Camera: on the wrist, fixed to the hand. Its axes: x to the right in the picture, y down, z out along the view.
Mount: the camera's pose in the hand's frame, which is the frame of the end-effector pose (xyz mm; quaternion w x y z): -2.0 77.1 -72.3 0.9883 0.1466 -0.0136 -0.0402
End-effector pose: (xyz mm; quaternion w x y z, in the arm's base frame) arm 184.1 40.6 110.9 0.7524 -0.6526 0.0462 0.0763
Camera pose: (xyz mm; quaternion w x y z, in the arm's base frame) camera 170.8 -20.5 25.7 0.8430 -0.5355 0.0204 0.0473
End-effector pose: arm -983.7 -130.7 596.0 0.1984 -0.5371 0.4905 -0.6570
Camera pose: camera -1068.6 -131.9 533.1 0.2551 -0.5304 0.3641 -0.7219
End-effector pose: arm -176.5 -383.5 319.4 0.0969 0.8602 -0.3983 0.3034
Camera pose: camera -267.0 -403.9 370.1 0.0236 -0.8845 0.3159 -0.3426
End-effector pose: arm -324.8 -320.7 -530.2 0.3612 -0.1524 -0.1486 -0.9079
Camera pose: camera -281.6 -400.5 -584.4 0.3408 -0.1040 -0.2910 -0.8879
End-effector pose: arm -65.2 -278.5 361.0 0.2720 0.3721 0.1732 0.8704
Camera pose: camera -144.3 -347.9 350.8 0.2516 0.4125 0.3100 0.8188
